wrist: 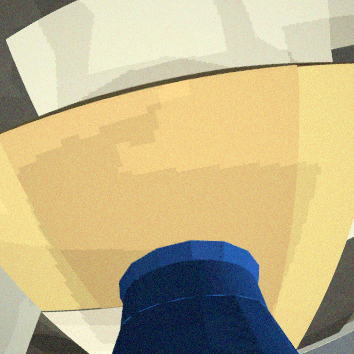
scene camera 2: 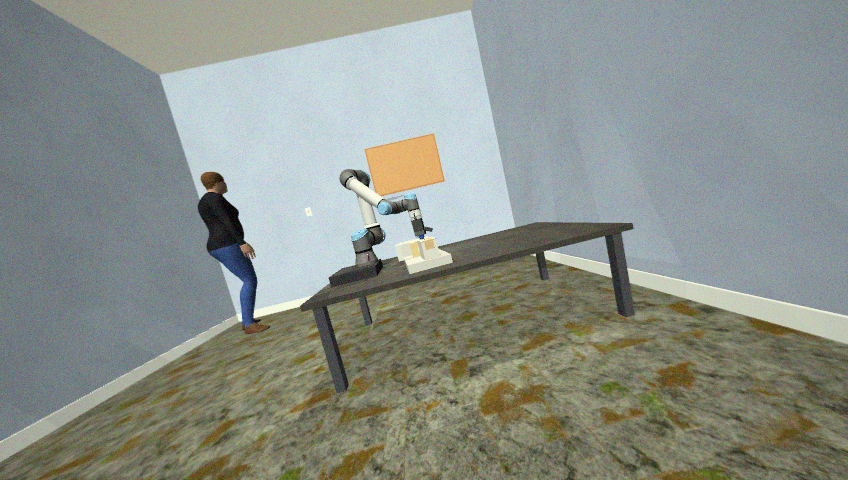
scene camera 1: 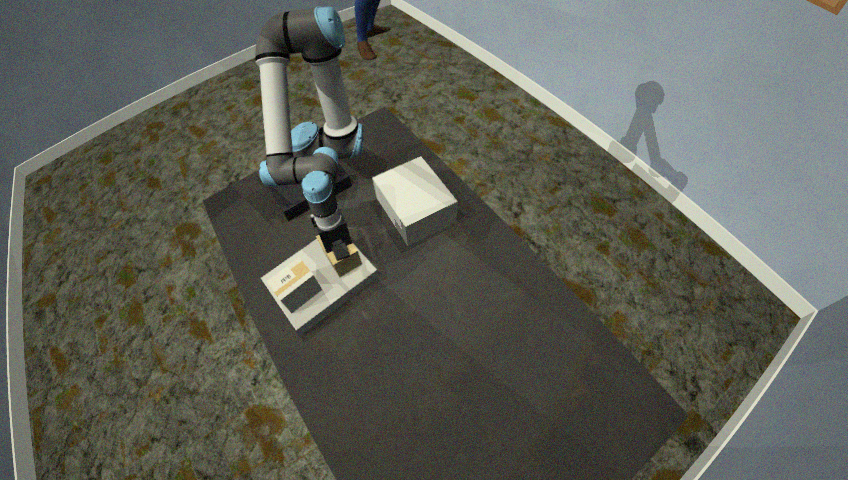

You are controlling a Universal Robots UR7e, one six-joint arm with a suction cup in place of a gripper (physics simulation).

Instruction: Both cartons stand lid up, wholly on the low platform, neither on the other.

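The low white platform lies near the table's left edge in scene camera 1. A white carton stands on its left part, with tan patches and dark print on the upward face. My gripper, a blue suction cup, is on the tan upward face of the second carton, so it is shut on that carton. This carton is about level, over the platform's right part and apart from the first carton. Whether its underside touches the platform is hidden. I cannot tell whether the tan face is the lid.
A taller white box stands on the dark table, to the right of the platform and near the arm's base. A person stands on the floor beyond the table, on the arm's side.
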